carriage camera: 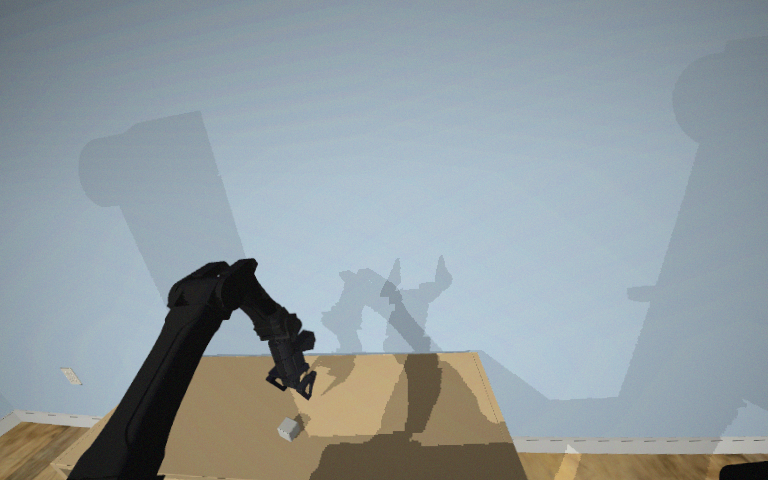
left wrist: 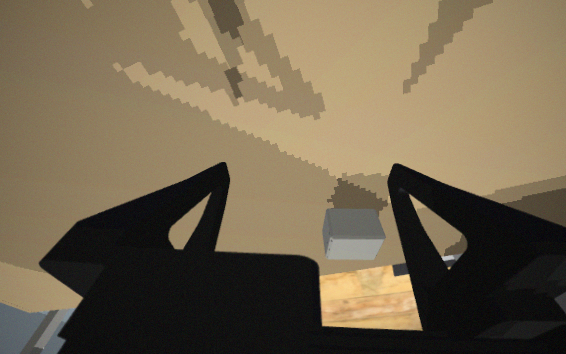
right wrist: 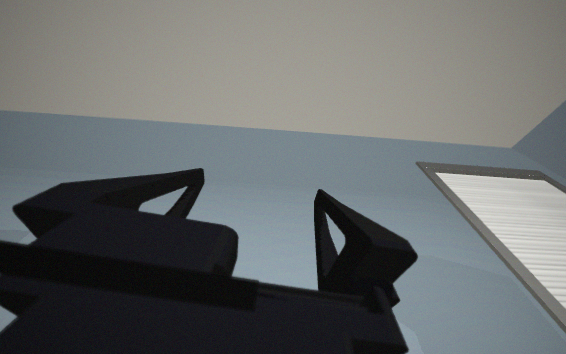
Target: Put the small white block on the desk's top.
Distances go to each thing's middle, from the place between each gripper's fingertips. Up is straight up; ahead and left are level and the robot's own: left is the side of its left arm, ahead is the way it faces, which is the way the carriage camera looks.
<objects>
I see the white block (left wrist: 348, 234) 9 cm behind my left hand, 1 cm to the right of it and 1 cm below it.
Right now my right hand is 27 cm short of the white block, 67 cm to the right of it and 66 cm above it.
</objects>
